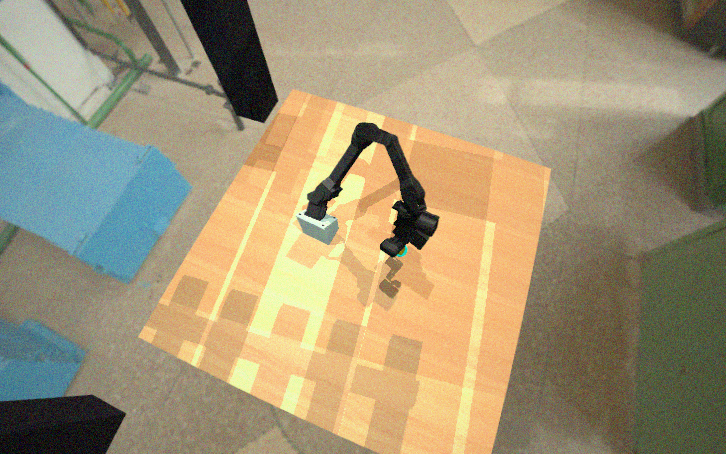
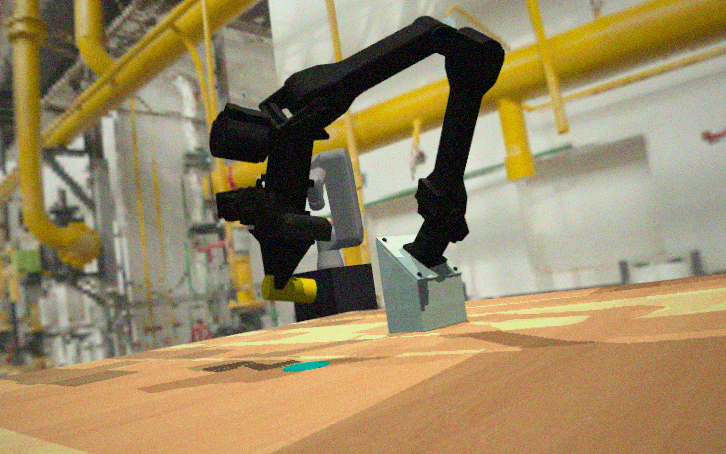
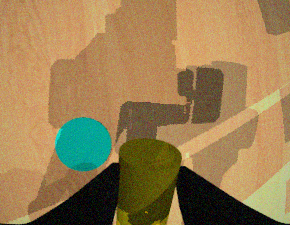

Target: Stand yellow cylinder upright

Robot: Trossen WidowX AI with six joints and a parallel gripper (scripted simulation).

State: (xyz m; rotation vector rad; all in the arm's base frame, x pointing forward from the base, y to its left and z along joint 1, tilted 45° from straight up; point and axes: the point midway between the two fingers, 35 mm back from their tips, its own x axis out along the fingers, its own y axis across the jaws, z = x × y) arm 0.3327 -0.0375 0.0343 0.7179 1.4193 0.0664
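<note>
My gripper tip is now 4 cm to the right of the cyan circle and 11 cm above it. The rest, counted from my gripper tip: yellow tall cylinder: 2 cm behind, 1 cm to the left, 1 cm below.
</note>
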